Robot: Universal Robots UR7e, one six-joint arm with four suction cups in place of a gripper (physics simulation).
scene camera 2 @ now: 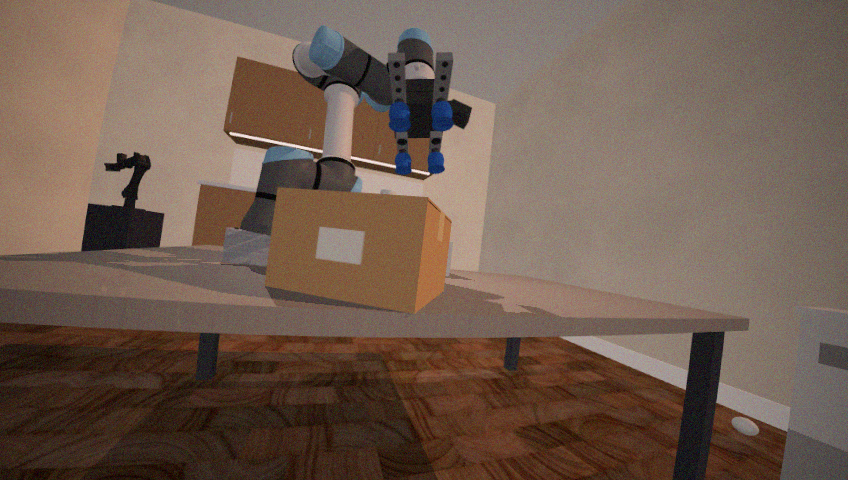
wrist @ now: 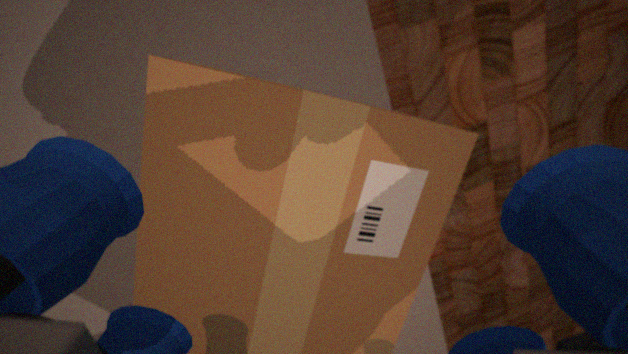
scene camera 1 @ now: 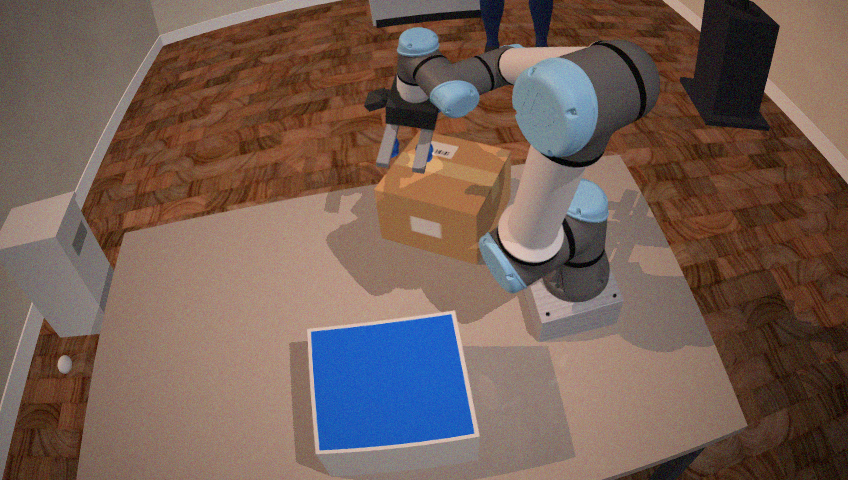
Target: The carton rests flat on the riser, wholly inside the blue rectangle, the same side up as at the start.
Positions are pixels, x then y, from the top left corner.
Labels:
brown cardboard carton: scene camera 2 389,251; wrist; scene camera 1
same spot on brown cardboard carton: (scene camera 1: pixel 466 187) = (wrist: pixel 231 313)

